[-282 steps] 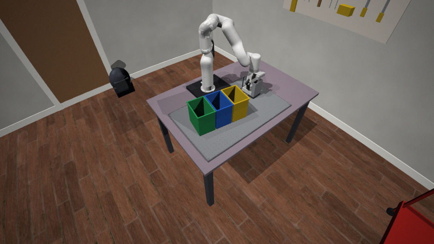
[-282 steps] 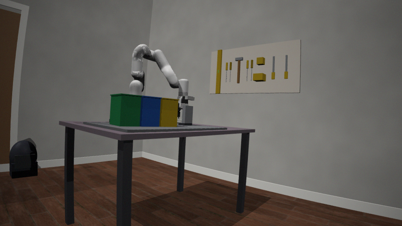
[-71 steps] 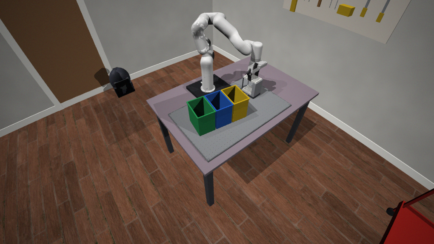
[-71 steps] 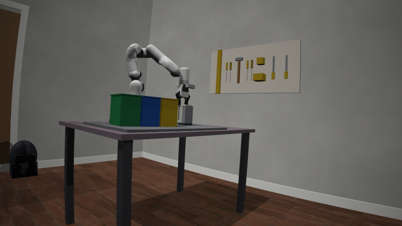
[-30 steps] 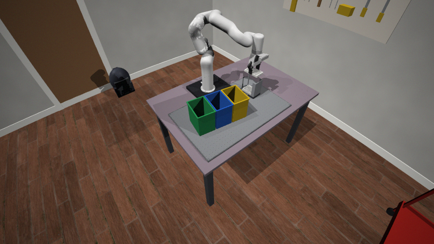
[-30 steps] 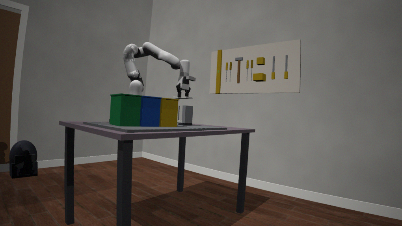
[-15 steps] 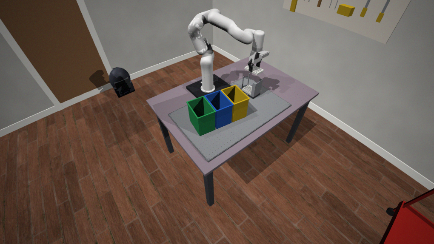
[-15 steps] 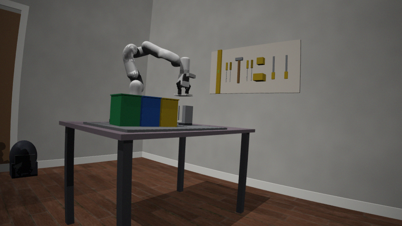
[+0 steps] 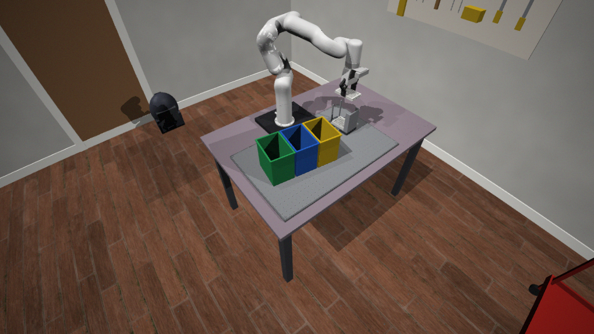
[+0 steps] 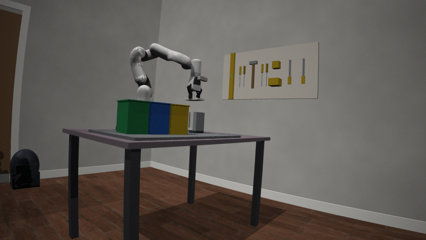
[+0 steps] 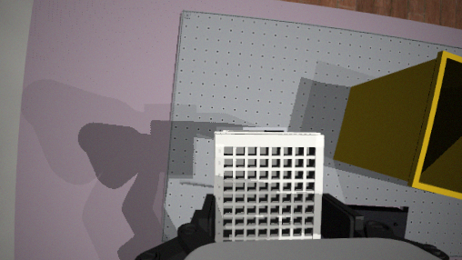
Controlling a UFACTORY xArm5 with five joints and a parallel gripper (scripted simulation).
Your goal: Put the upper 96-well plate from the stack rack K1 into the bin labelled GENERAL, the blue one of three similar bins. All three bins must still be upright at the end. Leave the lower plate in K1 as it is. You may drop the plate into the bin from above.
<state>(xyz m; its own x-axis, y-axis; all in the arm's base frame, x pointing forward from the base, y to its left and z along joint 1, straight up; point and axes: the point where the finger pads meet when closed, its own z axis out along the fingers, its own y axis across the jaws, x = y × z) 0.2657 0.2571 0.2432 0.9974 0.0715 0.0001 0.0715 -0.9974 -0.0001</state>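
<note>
Right now my hand is 410 mm to the left of the blue bin, 170 mm above it and 60 mm short of it. Also, from my hand: green bin (540 mm to the right, 170 mm below, 40 mm ahead); then 96-well plate (10 mm below); then yellow bin (280 mm to the right, 170 mm below, 90 mm ahead).
</note>
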